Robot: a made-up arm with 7 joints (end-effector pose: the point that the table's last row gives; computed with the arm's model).
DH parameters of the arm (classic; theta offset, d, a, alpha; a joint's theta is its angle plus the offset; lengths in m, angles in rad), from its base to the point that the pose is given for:
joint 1: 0 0.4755 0 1.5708
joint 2: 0 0.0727 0 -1.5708
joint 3: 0 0.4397 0.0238 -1.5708
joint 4: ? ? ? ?
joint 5: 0 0.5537 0 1.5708
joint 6: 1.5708 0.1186 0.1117 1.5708
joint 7: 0 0.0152 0 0
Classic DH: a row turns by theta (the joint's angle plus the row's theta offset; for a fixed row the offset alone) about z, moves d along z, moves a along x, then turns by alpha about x.
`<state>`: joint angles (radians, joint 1 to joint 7).
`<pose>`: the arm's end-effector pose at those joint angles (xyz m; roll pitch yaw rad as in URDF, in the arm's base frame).
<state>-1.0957 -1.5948 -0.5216 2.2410 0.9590 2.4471 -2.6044</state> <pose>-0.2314 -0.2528 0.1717 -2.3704 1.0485 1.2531</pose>
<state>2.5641 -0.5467 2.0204 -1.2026 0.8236 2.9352 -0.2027</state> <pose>-0.2000 0.6077 0.9114 2.8589 0.3545 -1.4495</pose>
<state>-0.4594 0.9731 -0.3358 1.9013 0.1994 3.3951 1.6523</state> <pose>-0.1261 -0.2255 0.9684 0.9344 0.3713 -2.0442</pose>
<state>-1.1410 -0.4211 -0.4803 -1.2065 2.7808 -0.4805 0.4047</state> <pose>0.2906 0.2878 1.2243 -3.1167 -0.2591 0.9169</pose>
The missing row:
joint 4: 0 0.0705 -0.0279 1.5708
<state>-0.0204 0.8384 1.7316 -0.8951 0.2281 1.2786 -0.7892</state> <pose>-0.4596 -0.5538 1.0784 0.7186 0.7175 -1.4634</pose>
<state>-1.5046 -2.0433 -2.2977 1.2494 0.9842 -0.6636 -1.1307</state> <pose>-0.5699 -0.6861 0.5771 2.2221 0.7963 -2.4633</pose>
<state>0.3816 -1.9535 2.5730 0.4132 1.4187 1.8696 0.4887</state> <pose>0.8019 0.4726 0.3489 1.7858 0.1543 2.4412</pose>
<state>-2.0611 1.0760 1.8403 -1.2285 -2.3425 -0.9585 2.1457</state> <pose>-0.4237 0.6509 0.7724 2.7830 1.4537 1.5341</pose>
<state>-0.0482 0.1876 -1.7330 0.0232 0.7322 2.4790 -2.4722</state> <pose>-0.2481 -0.0751 1.3602 -0.6114 -0.8543 -0.1787</pose>
